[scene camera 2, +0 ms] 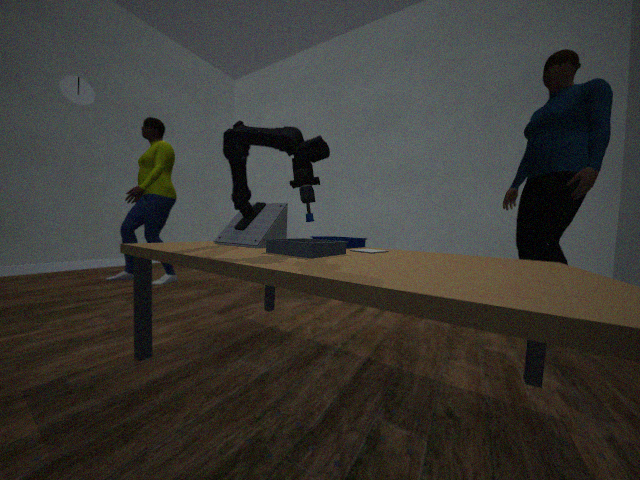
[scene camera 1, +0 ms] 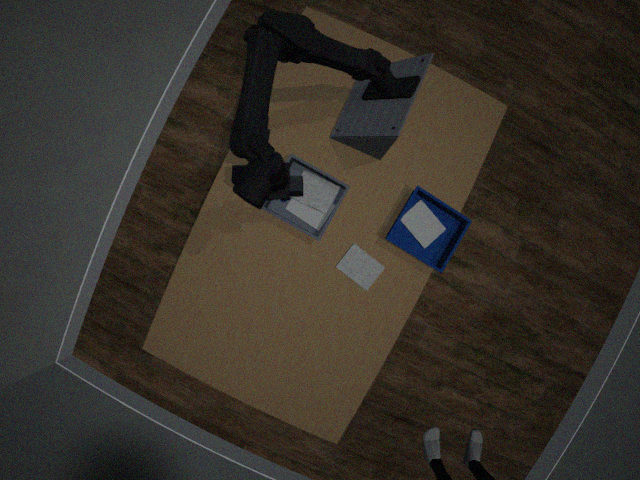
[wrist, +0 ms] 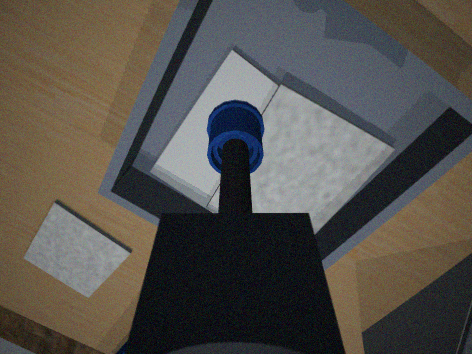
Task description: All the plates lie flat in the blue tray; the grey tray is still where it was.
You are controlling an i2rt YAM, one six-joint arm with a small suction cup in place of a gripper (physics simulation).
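Seen in the pictures: hand at its tool point: (scene camera 2: 310,221) (wrist: 235,127); arm's base at its link origin: (scene camera 2: 251,216) (scene camera 1: 389,89).
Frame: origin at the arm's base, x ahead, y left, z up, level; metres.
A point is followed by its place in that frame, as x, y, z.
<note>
The grey tray (scene camera 1: 292,222) {0.530, -0.095, -0.094} (scene camera 2: 305,249) {0.503, -0.215, -0.117} (wrist: 350,75) {0.404, -0.180, -0.141} stands on the table below my arm. Two plates lie in it side by side: a smooth white plate (scene camera 1: 306,213) {0.477, -0.069, -0.135} (wrist: 192,127) {0.496, -0.070, -0.135} and a mottled plate (scene camera 1: 321,190) {0.375, -0.058, -0.130} (wrist: 320,145) {0.391, -0.121, -0.130}. The blue tray (scene camera 1: 405,240) {0.396, 0.313, -0.141} (scene camera 2: 356,242) {0.431, 0.358, -0.115} stands near the table's far long edge, with one white plate (scene camera 1: 423,223) {0.307, 0.344, -0.135} flat inside. Another mottled plate (scene camera 1: 360,266) {0.562, 0.203, -0.139} (scene camera 2: 369,251) {0.586, 0.147, -0.139} (wrist: 77,250) {0.561, 0.188, -0.139} lies flat on the table between the trays, off to one side. My suction cup (scene camera 2: 309,217) (wrist: 235,120) is open and empty above the grey tray; the arm hides it in scene camera 1.
A sloped grey mount (scene camera 1: 369,116) {0.098, -0.019, -0.025} (scene camera 2: 253,227) {0.076, -0.051, -0.055} carries the arm's base at one end of the table (scene camera 1: 248,310) {0.916, -0.103, -0.144} (scene camera 2: 465,279) {0.956, -0.249, -0.144}. A person in yellow (scene camera 2: 157,167) and a person in blue (scene camera 2: 571,129) stand beyond the table.
</note>
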